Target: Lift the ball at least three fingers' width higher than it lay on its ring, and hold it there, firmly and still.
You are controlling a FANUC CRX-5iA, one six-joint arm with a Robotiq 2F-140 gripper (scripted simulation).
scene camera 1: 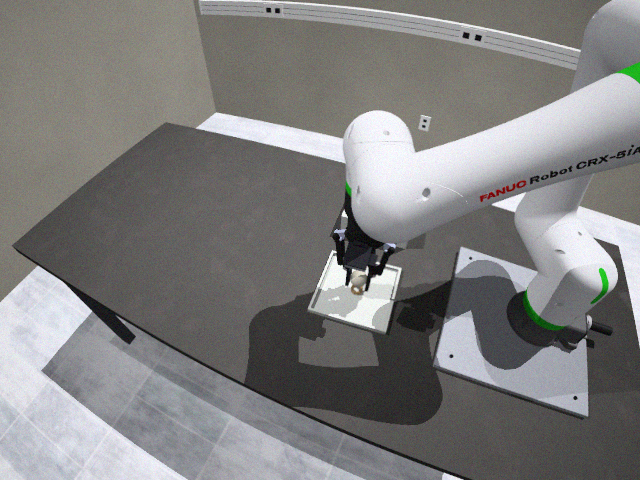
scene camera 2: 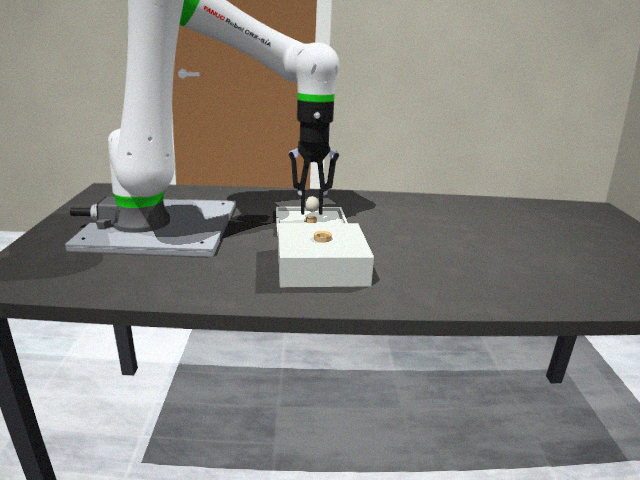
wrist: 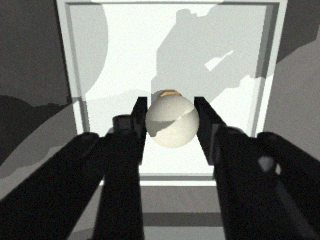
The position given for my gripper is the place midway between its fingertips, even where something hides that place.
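There is a ball [wrist: 172, 121] that I can see, and there is a white block [scene camera 2: 311, 254]. I see a white tray too, and I find it from more than one view: the tray [scene camera 1: 352, 305], again the tray [scene camera 2: 283, 214], and the tray [wrist: 111, 59]. As for my gripper [scene camera 2: 311, 213], it [scene camera 1: 357, 284] is visible to scene camera 1, and the wrist view has my gripper [wrist: 170, 111] too.
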